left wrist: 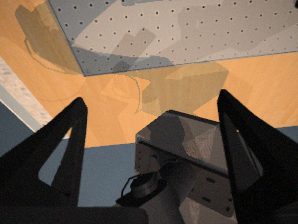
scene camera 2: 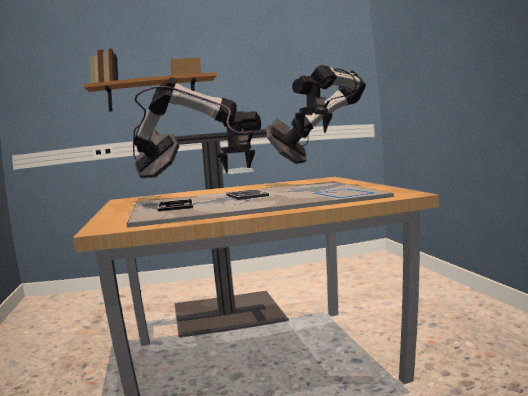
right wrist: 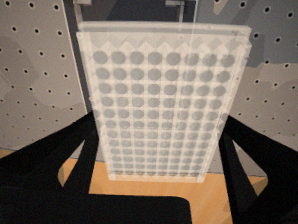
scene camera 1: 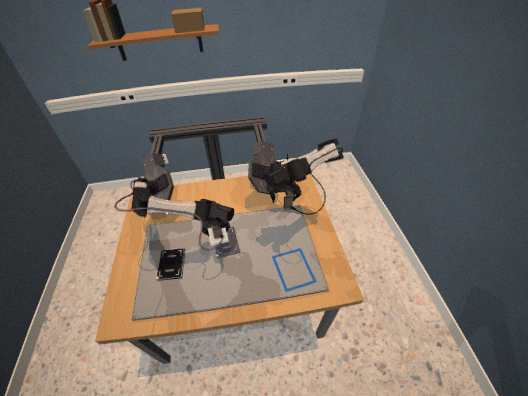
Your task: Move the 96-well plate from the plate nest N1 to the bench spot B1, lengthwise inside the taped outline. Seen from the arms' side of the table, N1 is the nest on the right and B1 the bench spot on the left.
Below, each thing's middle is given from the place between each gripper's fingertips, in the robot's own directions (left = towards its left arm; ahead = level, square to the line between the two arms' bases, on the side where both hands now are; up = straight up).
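Scene:
White 96-well plate (right wrist: 167, 115): from my left hand, 30 mm ahead, 140 mm below, 330 mm to the right. My right gripper: seen right at the plate.

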